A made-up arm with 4 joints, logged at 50 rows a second.
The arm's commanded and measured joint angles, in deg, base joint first. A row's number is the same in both.
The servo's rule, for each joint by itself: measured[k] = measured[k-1] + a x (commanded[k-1-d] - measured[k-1]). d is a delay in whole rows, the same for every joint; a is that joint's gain. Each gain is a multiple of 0.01, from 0.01 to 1. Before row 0 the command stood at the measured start. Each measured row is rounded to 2 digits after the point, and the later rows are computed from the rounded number. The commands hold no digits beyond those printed.
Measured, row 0:
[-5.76, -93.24, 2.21, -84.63]
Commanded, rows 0 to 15:
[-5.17, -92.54, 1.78, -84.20]
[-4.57, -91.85, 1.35, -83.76]
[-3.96, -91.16, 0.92, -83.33]
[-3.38, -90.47, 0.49, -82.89]
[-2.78, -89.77, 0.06, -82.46]
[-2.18, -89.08, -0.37, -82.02]
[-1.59, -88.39, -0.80, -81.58]
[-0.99, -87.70, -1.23, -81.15]
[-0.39, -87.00, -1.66, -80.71]
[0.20, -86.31, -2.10, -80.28]
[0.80, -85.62, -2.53, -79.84]
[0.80, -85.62, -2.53, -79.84]
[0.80, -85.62, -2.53, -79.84]
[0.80, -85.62, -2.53, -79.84]
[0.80, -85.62, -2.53, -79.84]
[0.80, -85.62, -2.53, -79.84]
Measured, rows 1 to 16:
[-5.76, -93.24, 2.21, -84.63]
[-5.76, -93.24, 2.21, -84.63]
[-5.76, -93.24, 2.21, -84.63]
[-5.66, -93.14, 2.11, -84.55]
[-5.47, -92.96, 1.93, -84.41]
[-5.21, -92.71, 1.69, -84.22]
[-4.90, -92.40, 1.40, -83.98]
[-4.54, -92.03, 1.08, -83.71]
[-4.14, -91.62, 0.73, -83.41]
[-3.71, -91.17, 0.36, -83.08]
[-3.25, -90.68, -0.02, -82.73]
[-2.76, -90.16, -0.41, -82.37]
[-2.26, -89.62, -0.82, -81.99]
[-1.74, -89.06, -1.23, -81.60]
[-1.31, -88.58, -1.54, -81.28]
[-0.95, -88.17, -1.78, -81.02]
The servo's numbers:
d 3
a 0.17 0.14 0.24 0.18

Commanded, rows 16 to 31:
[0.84, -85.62, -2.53, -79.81]
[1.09, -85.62, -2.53, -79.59]
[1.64, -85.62, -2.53, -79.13]
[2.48, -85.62, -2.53, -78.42]
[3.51, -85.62, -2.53, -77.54]
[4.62, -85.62, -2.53, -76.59]
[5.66, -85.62, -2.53, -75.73]
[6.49, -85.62, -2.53, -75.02]
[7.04, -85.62, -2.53, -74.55]
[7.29, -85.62, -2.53, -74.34]
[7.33, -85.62, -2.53, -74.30]
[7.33, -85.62, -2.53, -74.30]
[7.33, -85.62, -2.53, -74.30]
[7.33, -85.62, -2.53, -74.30]
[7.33, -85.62, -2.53, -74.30]
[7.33, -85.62, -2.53, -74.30]
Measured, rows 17 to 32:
[-0.65, -87.81, -1.96, -80.81]
[-0.40, -87.50, -2.10, -80.64]
[-0.20, -87.24, -2.20, -80.50]
[-0.02, -87.01, -2.28, -80.38]
[0.17, -86.82, -2.34, -80.24]
[0.42, -86.65, -2.39, -80.04]
[0.77, -86.51, -2.42, -79.75]
[1.24, -86.39, -2.45, -79.35]
[1.81, -86.28, -2.47, -78.85]
[2.46, -86.19, -2.48, -78.29]
[3.15, -86.11, -2.49, -77.70]
[3.81, -86.04, -2.50, -77.13]
[4.40, -85.98, -2.51, -76.63]
[4.90, -85.93, -2.51, -76.21]
[5.31, -85.89, -2.51, -75.87]
[5.65, -85.85, -2.51, -75.59]

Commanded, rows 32 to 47:
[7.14, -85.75, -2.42, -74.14]
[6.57, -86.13, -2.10, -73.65]
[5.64, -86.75, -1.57, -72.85]
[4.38, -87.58, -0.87, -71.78]
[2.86, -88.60, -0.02, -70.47]
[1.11, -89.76, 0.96, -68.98]
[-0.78, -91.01, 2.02, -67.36]
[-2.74, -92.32, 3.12, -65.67]
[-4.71, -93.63, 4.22, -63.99]
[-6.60, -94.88, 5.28, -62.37]
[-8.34, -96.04, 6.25, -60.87]
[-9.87, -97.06, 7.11, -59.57]
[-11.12, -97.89, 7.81, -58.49]
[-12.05, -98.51, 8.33, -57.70]
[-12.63, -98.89, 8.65, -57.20]
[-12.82, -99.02, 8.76, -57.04]
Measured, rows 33 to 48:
[5.94, -85.82, -2.51, -75.36]
[6.18, -85.79, -2.51, -75.17]
[6.38, -85.77, -2.51, -75.01]
[6.51, -85.77, -2.49, -74.85]
[6.52, -85.82, -2.40, -74.63]
[6.37, -85.95, -2.20, -74.31]
[6.03, -86.18, -1.88, -73.85]
[5.49, -86.52, -1.43, -73.24]
[4.75, -86.97, -0.86, -72.47]
[3.81, -87.54, -0.17, -71.55]
[2.70, -88.21, 0.62, -70.49]
[1.44, -88.97, 1.48, -69.32]
[0.07, -89.80, 2.39, -68.07]
[-1.36, -90.67, 3.32, -66.77]
[-2.81, -91.56, 4.23, -65.47]
[-4.22, -92.45, 5.09, -64.21]

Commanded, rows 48 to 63:
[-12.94, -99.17, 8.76, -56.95]
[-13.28, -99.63, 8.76, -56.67]
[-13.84, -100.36, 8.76, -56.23]
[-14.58, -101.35, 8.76, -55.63]
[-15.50, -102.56, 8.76, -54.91]
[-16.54, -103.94, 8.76, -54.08]
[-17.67, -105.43, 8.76, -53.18]
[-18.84, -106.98, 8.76, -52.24]
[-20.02, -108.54, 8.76, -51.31]
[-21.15, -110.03, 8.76, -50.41]
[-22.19, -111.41, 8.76, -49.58]
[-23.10, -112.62, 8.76, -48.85]
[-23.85, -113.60, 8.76, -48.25]
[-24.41, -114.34, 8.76, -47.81]
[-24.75, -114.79, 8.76, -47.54]
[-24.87, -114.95, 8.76, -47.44]
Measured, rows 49 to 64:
[-5.55, -93.30, 5.87, -63.04]
[-6.75, -94.08, 6.54, -61.99]
[-7.78, -94.77, 7.07, -61.10]
[-8.66, -95.39, 7.48, -60.35]
[-9.45, -95.98, 7.79, -59.69]
[-10.20, -96.59, 8.02, -59.07]
[-10.94, -97.26, 8.20, -58.45]
[-11.72, -98.00, 8.33, -57.81]
[-12.54, -98.83, 8.43, -57.14]
[-13.41, -99.75, 8.51, -56.43]
[-14.33, -100.76, 8.57, -55.68]
[-15.30, -101.85, 8.62, -54.89]
[-16.29, -103.00, 8.65, -54.08]
[-17.29, -104.18, 8.68, -53.27]
[-18.28, -105.36, 8.70, -52.47]
[-19.23, -106.51, 8.71, -51.71]

